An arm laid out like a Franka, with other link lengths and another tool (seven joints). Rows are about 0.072 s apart.
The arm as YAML. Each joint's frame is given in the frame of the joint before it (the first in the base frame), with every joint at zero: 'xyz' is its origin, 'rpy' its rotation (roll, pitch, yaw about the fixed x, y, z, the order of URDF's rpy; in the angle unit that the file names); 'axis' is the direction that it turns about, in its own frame. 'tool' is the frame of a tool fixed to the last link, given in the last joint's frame.
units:
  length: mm
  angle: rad
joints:
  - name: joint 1
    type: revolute
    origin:
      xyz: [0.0, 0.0, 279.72]
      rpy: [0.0, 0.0, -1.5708]
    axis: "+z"
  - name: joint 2
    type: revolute
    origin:
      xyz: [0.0, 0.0, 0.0]
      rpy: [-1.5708, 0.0, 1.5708]
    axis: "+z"
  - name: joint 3
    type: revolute
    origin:
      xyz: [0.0, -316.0, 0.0]
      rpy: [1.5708, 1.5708, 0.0]
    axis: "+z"
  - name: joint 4
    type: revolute
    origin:
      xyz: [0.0, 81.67, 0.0]
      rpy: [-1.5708, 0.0, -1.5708]
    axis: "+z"
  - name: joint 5
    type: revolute
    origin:
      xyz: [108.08, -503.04, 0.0]
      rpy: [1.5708, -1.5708, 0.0]
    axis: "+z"
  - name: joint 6
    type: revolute
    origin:
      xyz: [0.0, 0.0, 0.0]
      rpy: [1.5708, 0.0, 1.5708]
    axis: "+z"
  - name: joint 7
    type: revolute
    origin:
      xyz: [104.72, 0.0, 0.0]
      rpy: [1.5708, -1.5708, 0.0]
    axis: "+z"
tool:
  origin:
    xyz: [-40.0, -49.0, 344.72]
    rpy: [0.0, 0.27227, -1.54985]
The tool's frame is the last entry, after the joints.
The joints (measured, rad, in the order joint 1, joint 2, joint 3, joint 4, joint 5, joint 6, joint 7), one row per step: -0.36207, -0.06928, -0.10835, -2.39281, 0.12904, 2.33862, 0.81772; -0.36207, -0.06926, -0.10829, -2.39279, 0.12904, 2.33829, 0.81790; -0.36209, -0.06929, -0.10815, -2.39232, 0.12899, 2.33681, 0.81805; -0.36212, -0.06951, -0.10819, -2.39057, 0.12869, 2.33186, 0.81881; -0.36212, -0.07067, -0.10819, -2.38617, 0.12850, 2.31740, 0.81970; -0.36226, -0.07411, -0.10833, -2.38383, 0.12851, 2.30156, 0.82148; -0.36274, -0.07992, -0.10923, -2.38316, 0.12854, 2.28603, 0.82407; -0.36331, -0.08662, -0.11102, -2.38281, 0.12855, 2.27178, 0.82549; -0.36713, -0.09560, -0.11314, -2.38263, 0.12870, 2.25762, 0.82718; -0.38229, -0.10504, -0.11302, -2.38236, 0.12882, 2.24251, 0.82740; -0.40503, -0.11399, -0.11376, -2.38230, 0.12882, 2.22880, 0.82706; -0.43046, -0.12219, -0.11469, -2.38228, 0.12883, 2.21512, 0.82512; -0.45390, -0.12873, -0.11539, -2.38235, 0.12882, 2.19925, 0.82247; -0.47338, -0.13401, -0.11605, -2.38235, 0.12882, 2.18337, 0.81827; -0.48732, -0.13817, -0.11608, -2.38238, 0.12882, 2.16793, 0.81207; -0.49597, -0.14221, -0.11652, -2.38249, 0.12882, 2.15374, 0.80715; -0.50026, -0.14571, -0.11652, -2.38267, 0.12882, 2.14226, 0.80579; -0.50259, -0.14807, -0.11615, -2.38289, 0.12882, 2.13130, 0.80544; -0.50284, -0.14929, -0.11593, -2.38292, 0.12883, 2.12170, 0.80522
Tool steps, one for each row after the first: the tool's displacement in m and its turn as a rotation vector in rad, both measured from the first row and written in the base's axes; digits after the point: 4 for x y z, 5 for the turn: -0.0001, 0.0001, -0.0001, 0.00018, 0.00030, -0.00009; -0.0002, 0.0003, 0.0000, 0.00070, 0.00113, 0.00007; -0.0007, 0.0007, 0.0004, 0.00229, 0.00370, -0.00007; -0.0021, 0.0021, 0.0014, 0.00743, 0.01104, 0.00061; -0.0046, 0.0040, 0.0025, 0.01359, 0.01926, 0.00016; -0.0077, 0.0053, 0.0043, 0.01961, 0.02653, -0.00221; -0.0105, 0.0060, 0.0067, 0.02480, 0.03205, -0.00448; -0.0139, 0.0044, 0.0105, 0.02944, 0.03541, -0.01065; -0.0201, -0.0024, 0.0145, 0.03428, 0.03883, -0.02432; -0.0289, -0.0141, 0.0183, 0.03885, 0.04144, -0.04591; -0.0389, -0.0270, 0.0216, 0.04380, 0.04442, -0.06878; -0.0495, -0.0375, 0.0235, 0.05067, 0.05067, -0.08847; -0.0591, -0.0453, 0.0246, 0.05802, 0.05779, -0.10261; -0.0668, -0.0495, 0.0251, 0.06543, 0.06544, -0.10865; -0.0726, -0.0512, 0.0257, 0.07227, 0.07241, -0.11121; -0.0764, -0.0510, 0.0263, 0.07773, 0.07830, -0.11280; -0.0796, -0.0496, 0.0263, 0.08331, 0.08504, -0.11315; -0.0819, -0.0474, 0.0258, 0.08842, 0.09164, -0.11187
